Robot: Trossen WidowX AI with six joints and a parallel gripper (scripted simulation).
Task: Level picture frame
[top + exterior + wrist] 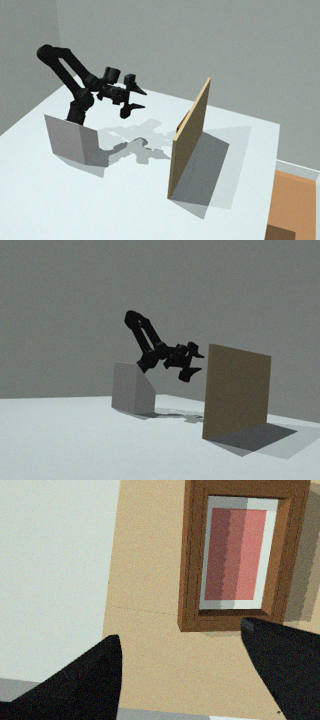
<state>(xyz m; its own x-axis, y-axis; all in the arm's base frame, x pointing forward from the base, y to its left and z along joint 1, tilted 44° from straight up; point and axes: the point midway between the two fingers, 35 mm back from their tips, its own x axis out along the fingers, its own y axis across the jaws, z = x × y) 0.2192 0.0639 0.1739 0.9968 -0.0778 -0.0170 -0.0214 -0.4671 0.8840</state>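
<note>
The picture frame lies 19 cm ahead of my gripper tip, 3 cm to the right of it and 9 cm below it. From my gripper tip the other things lie so: tan wall board 20 cm ahead, 2 cm to the right, 10 cm below.
</note>
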